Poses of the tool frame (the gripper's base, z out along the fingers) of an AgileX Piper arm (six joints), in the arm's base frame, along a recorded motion.
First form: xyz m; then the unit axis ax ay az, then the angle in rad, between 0 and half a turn.
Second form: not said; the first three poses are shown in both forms.
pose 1, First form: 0.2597 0.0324 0.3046 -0.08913 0.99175 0.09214 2.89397
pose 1, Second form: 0.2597 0.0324 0.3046 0.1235 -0.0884 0.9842 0.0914
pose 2, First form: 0.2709 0.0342 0.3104 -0.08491 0.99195 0.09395 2.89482
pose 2, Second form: 0.2709 0.0342 0.3104 0.1231 -0.0843 0.9844 0.0932
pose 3, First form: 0.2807 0.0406 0.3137 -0.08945 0.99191 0.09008 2.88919
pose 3, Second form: 0.2807 0.0406 0.3137 0.1259 -0.0887 0.9840 0.0894
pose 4, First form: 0.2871 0.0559 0.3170 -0.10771 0.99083 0.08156 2.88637
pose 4, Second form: 0.2871 0.0559 0.3170 0.1273 -0.1068 0.9828 0.0809
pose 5, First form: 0.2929 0.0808 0.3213 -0.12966 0.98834 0.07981 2.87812
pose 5, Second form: 0.2929 0.0808 0.3213 0.1314 -0.1285 0.9798 0.0791
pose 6, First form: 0.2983 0.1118 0.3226 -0.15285 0.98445 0.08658 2.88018
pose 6, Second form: 0.2983 0.1118 0.3226 0.1303 -0.1515 0.9761 0.0858
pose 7, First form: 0.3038 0.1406 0.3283 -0.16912 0.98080 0.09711 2.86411
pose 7, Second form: 0.3038 0.1406 0.3283 0.1383 -0.1675 0.9714 0.0962
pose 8, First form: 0.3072 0.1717 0.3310 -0.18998 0.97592 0.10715 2.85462
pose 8, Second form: 0.3072 0.1717 0.3310 0.1430 -0.1880 0.9659 0.1060
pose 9, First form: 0.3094 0.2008 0.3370 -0.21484 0.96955 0.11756 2.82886
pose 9, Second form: 0.3094 0.2008 0.3370 0.1557 -0.2122 0.9577 0.1161
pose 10, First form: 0.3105 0.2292 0.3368 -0.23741 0.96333 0.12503 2.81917
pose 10, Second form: 0.3105 0.2292 0.3368 0.1605 -0.2343 0.9508 0.1234
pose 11, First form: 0.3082 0.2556 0.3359 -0.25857 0.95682 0.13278 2.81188
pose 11, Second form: 0.3082 0.2556 0.3359 0.1641 -0.2551 0.9439 0.1310
